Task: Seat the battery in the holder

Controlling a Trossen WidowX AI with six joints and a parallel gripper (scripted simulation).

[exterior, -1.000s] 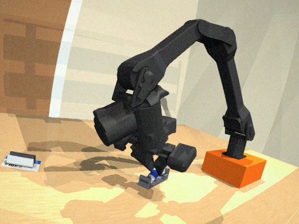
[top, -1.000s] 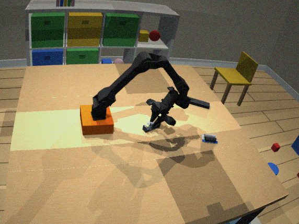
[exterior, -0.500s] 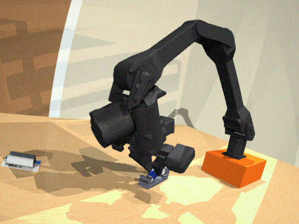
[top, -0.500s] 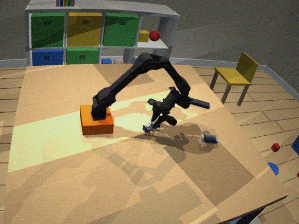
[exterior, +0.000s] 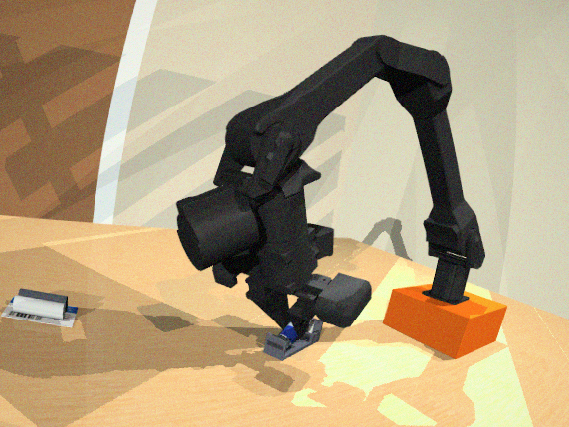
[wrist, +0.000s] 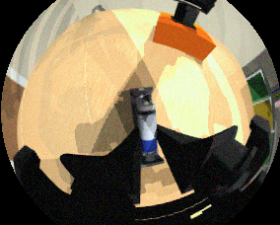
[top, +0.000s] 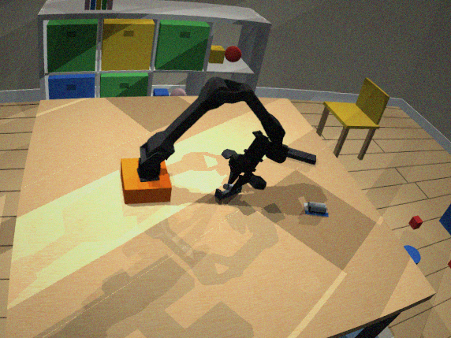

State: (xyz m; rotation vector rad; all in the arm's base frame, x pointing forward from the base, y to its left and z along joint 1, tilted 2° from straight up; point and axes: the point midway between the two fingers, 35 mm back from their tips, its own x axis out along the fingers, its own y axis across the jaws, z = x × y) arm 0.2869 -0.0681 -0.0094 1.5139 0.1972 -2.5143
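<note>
My gripper tip is 10 mm below the battery. The rest, counted from my gripper tip: blue-and-white card 280 mm ahead, 150 mm to the right, 10 mm below.
</note>
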